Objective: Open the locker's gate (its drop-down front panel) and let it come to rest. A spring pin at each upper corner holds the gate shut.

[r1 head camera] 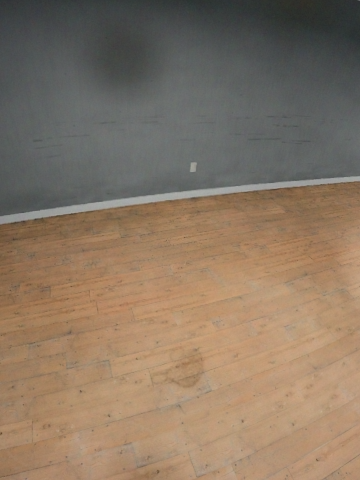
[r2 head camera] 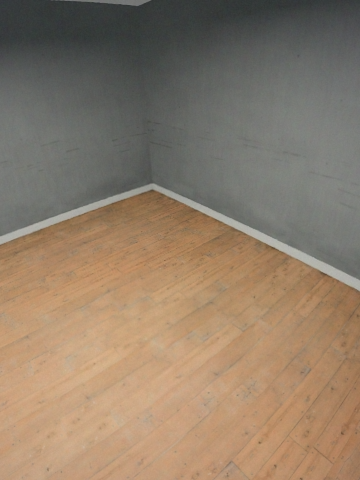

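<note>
The locker, its gate and the spring pins do not show in the r1 head view or in the r2 head view. The r1 gripper does not show in either view, and neither does the r2 gripper. Where the grippers are relative to the locker cannot be told.
A grey wall [r1 head camera: 150,140] [r2 head camera: 250,100] with a white baseboard [r1 head camera: 150,198] [r2 head camera: 75,213] stands behind the wooden floor [r1 head camera: 150,300] [r2 head camera: 150,325]. A small white wall plate [r1 head camera: 193,167] is low on the wall in the r1 head view. Two walls meet at a corner in the r2 head view.
</note>
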